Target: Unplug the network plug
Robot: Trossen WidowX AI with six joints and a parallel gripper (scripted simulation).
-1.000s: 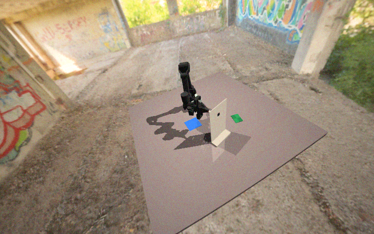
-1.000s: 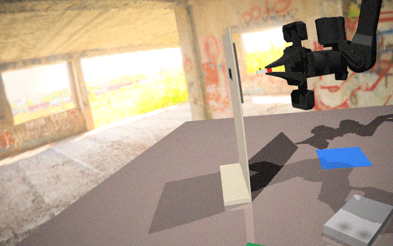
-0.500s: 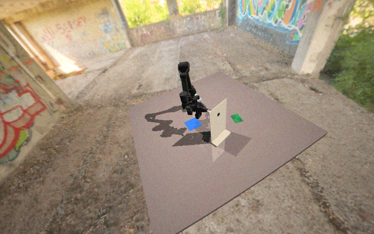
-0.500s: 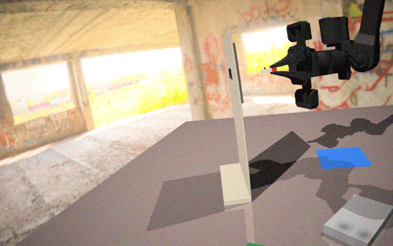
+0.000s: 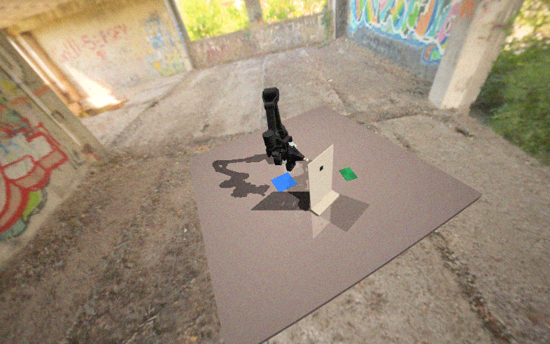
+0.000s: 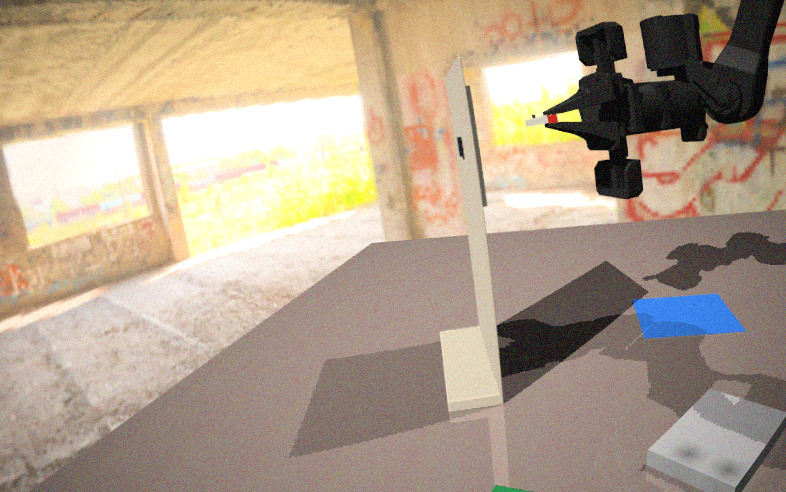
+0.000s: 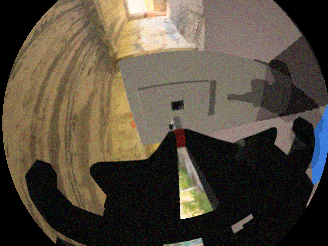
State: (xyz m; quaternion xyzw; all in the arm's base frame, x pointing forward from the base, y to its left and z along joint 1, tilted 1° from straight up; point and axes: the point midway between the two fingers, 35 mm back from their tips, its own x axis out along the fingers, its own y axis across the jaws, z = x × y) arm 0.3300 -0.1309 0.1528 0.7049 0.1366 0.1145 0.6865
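Right now my gripper tip is 160 mm past the blue marked square, 40 mm to the left of it and 250 mm above it. Round my gripper tip: upright cream panel: 90 mm ahead, 20 mm to the left, 110 mm below; then network plug: 10 mm ahead; then flat pale grey block: 90 mm behind, 210 mm to the left, 250 mm below.
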